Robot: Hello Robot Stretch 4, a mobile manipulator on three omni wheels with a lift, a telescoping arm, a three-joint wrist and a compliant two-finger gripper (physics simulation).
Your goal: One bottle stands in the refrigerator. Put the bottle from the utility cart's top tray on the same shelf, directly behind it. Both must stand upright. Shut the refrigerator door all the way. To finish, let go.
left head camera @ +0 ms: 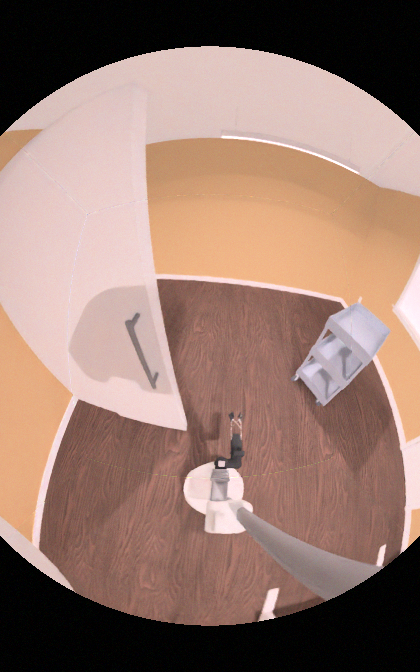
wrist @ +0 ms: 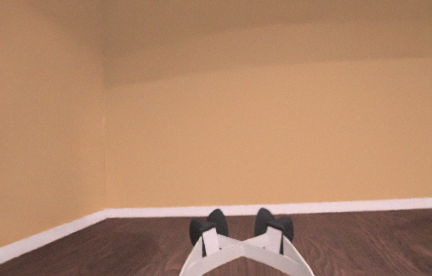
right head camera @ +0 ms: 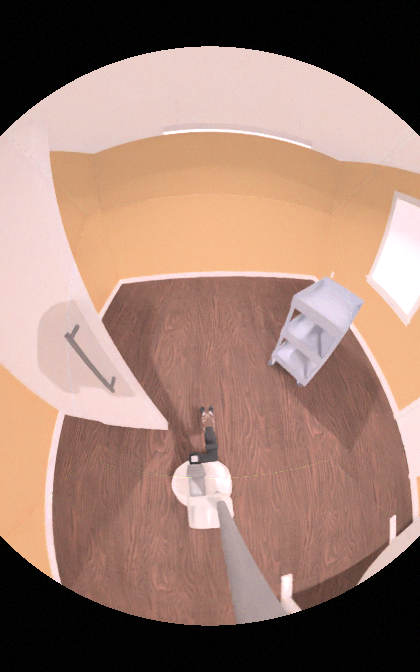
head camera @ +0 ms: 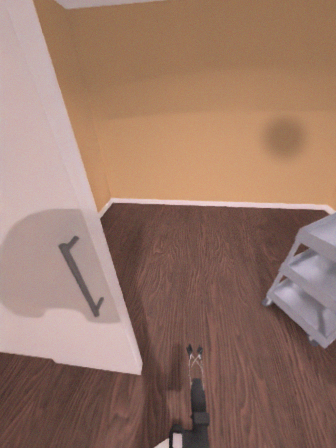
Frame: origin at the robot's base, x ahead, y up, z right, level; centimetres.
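Where they show: gripper, between the fingertips: (wrist: 240,225) (head camera: 194,344).
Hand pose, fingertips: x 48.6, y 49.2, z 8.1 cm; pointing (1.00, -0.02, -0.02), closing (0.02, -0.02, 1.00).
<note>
After its pixels a point has its place.
The refrigerator door (head camera: 30,190) {x 46.4, y 135.7, z -36.7 cm} (left head camera: 115,260) (right head camera: 30,250) is a tall white panel at the left with a dark bar handle (head camera: 80,280) {x 40.1, y 110.1, z -29.3 cm} (left head camera: 141,353) (right head camera: 90,361). Its outer face is towards me and it appears to stand open; the inside is hidden. The grey utility cart (head camera: 312,281) {x 95.5, y 44.5, z 94.8 cm} (left head camera: 345,332) (right head camera: 320,314) stands at the right, with three trays. No bottle shows on its top tray (left head camera: 362,322) (right head camera: 332,299) or elsewhere in these views. My gripper (head camera: 195,349) {x 48.6, y 49.2, z 8.1 cm} (left head camera: 235,415) (right head camera: 207,409) (wrist: 240,225) {x 48.6, y 49.2, z 8.1 cm} is open, its fingertips apart with nothing between them, to the right of the door's lower edge.
Dark wood floor (head camera: 190,280) {x 127.2, y -2.7, z 11.4 cm} lies between the door and the cart. An orange wall (head camera: 210,160) {x 293.6, y 77.2, z 44.5 cm} (wrist: 250,125) {x 294.6, y 83.8, z 20.4 cm} with a white baseboard is ahead, and its left corner shows in the wrist view. A bright white-framed window (right head camera: 402,255) is at the right.
</note>
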